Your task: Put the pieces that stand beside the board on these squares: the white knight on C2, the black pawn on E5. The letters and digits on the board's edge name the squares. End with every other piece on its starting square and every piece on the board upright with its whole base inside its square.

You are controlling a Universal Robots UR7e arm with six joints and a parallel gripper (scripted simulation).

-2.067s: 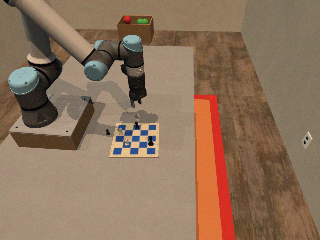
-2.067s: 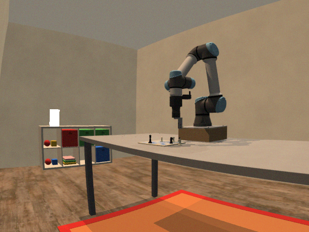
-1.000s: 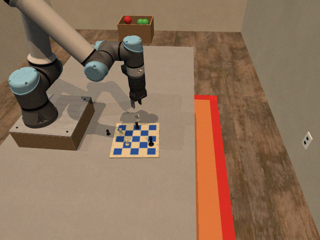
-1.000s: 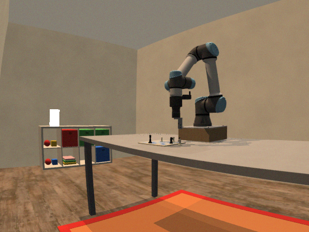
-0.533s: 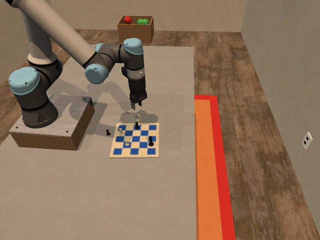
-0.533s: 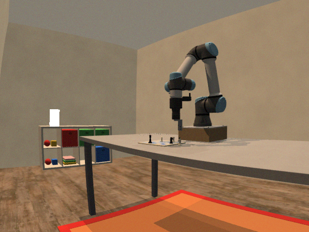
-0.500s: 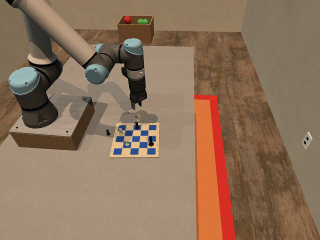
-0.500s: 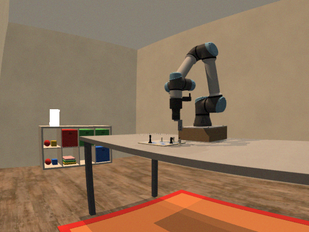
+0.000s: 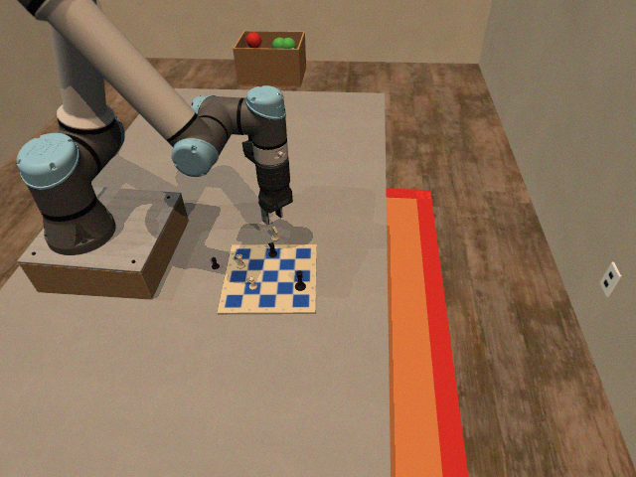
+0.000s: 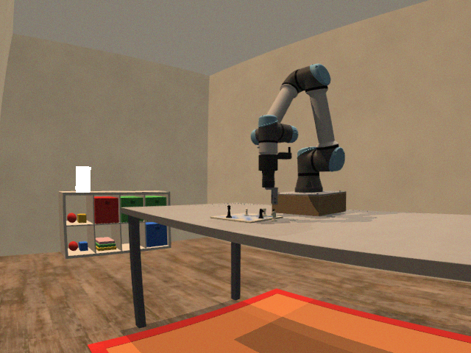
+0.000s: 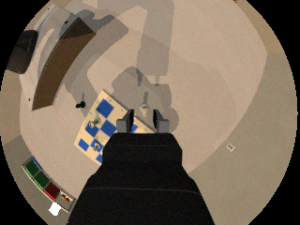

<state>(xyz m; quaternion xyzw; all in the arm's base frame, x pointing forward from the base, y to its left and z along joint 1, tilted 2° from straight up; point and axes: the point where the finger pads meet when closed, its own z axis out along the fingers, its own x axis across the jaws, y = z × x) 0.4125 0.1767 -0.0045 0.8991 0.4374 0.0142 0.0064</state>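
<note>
The white knight lies 70 mm below my hand. Round my hand: black pawn 130 mm to the right, 110 mm behind, 70 mm below; white pawn 180 mm to the right, 60 mm below; chessboard 140 mm to the right, 80 mm below, 30 mm ahead.
</note>
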